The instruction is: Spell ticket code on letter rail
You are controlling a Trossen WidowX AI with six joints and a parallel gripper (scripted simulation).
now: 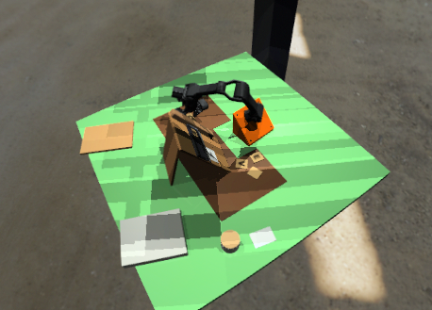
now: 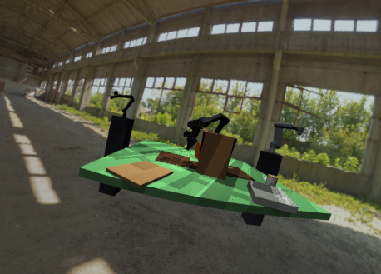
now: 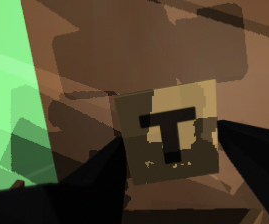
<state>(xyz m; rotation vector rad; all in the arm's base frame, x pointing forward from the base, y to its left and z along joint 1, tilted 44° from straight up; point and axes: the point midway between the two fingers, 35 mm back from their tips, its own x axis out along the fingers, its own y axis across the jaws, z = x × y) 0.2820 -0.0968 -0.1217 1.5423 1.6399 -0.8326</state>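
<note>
My gripper tip is now 280 mm to the right of the white ticket, 20 mm short of it and 10 mm below it. The rest, counted from my gripper tip: brown mat (170 mm to the left, 100 mm below, 80 mm behind); then white slab (480 mm to the left, 430 mm ahead, 80 mm below); then tan flat panel (440 mm ahead, 210 mm to the right, 90 mm below).
</note>
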